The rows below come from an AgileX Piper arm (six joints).
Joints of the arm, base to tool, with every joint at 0 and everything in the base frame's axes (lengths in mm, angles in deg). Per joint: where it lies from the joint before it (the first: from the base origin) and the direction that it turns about. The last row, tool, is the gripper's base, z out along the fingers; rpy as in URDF.
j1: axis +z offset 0 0 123
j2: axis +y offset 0 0 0
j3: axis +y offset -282.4 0 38.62
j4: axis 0.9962 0 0.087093 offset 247.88 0 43.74
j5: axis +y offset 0 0 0
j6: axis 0.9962 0 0.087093 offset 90.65 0 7.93
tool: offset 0 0 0 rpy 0 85.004 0
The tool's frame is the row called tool.
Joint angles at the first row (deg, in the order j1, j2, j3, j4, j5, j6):
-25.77, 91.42, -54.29, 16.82, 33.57, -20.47
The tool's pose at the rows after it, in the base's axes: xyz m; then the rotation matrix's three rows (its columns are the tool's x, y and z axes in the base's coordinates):
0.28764 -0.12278 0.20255; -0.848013 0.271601 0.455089; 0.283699 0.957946 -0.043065; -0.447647 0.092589 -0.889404
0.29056 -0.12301 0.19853; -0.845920 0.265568 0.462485; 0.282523 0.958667 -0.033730; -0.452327 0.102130 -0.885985
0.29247 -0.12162 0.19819; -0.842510 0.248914 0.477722; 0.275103 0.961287 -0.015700; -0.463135 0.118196 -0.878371
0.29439 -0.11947 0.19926; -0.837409 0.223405 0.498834; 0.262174 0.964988 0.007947; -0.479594 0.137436 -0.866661
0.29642 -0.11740 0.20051; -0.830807 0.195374 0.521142; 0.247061 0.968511 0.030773; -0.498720 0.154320 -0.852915
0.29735 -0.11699 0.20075; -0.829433 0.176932 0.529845; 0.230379 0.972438 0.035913; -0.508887 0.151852 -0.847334
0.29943 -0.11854 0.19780; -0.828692 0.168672 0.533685; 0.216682 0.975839 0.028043; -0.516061 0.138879 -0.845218
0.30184 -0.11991 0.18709; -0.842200 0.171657 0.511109; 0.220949 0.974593 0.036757; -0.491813 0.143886 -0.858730
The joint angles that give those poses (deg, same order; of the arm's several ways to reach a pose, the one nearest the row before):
-25.77, 92.73, -54.31, 17.44, 32.05, -21.49
-25.77, 93.63, -54.31, 19.26, 31.17, -23.24
-25.77, 93.85, -54.31, 22.14, 30.90, -26.18
-25.77, 93.84, -54.31, 25.91, 30.84, -30.18
-25.77, 93.85, -54.31, 29.79, 30.78, -34.44
-25.77, 93.90, -54.31, 31.10, 30.57, -36.57
-25.77, 94.58, -54.35, 31.48, 29.51, -37.89
-25.77, 96.52, -54.35, 31.54, 29.21, -38.14

